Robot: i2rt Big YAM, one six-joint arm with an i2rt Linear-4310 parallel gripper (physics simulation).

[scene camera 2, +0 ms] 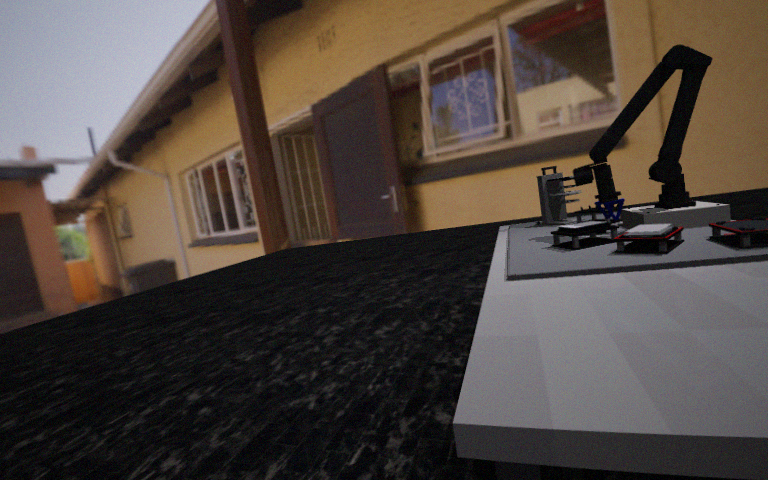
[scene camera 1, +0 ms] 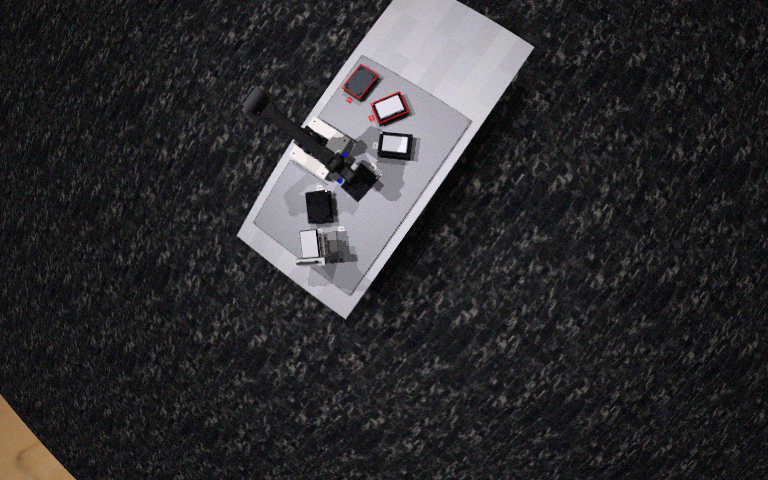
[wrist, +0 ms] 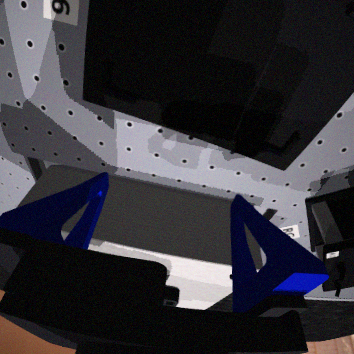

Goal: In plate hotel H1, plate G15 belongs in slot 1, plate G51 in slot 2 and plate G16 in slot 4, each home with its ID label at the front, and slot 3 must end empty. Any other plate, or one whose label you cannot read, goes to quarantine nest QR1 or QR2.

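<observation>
My gripper is open and empty, low beside the bare black nest. Hotel H1 is a grey tower with thin shelves, at the table's lower end in scene camera 1; a pale rectangle shows there, and I cannot tell its level. A pale plate lies on a black nest. Another pale plate lies on a red-edged nest. The other red-edged nest holds no visible plate. I cannot read any plate's ID label.
A black nest stands between the gripper and the hotel; a label reading RG is beside it. The white arm base is close behind the gripper. The grey pegboard lies on the pale table.
</observation>
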